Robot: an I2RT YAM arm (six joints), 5 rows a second.
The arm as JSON. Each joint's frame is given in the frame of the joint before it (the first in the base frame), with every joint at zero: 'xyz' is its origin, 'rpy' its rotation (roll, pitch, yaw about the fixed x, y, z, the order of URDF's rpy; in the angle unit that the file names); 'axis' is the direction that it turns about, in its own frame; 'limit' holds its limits. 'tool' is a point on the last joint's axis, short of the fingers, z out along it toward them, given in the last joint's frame.
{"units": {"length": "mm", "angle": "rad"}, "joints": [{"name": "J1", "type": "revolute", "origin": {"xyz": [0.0, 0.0, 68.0], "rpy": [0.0, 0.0, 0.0]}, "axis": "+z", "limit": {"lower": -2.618, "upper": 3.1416}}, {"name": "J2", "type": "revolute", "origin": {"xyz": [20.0, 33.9, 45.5], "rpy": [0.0, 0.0, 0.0]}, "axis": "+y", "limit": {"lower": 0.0, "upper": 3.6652}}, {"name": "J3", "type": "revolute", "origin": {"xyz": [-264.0, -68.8, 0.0], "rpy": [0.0, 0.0, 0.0]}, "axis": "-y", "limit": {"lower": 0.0, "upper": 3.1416}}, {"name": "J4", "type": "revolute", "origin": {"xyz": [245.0, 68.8, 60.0], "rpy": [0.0, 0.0, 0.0]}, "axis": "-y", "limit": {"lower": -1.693, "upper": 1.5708}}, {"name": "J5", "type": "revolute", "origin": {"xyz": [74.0, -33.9, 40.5], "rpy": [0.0, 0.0, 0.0]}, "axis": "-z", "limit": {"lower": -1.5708, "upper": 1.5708}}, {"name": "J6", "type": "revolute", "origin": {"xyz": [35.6, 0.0, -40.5], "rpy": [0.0, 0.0, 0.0]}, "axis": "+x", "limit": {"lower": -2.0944, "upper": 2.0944}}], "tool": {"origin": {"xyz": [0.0, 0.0, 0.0], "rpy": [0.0, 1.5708, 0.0]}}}
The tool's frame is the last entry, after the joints.
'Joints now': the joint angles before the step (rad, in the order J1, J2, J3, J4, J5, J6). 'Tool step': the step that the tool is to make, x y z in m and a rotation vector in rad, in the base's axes. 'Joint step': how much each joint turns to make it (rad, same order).
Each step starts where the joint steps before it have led.
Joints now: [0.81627 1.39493 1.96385 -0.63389 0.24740 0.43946]
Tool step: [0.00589 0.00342 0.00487 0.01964 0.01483 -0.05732]
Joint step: [-0.00020 0.04171 0.06227 -0.02432 0.05538 0.02911]
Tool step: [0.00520 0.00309 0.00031 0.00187 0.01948 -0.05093]
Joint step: [0.00000 0.03042 0.03813 -0.02629 0.04957 0.02048]
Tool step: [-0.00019 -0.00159 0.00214 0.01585 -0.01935 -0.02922]
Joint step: [0.00011 -0.00600 -0.00845 0.02765 0.02949 -0.00111]
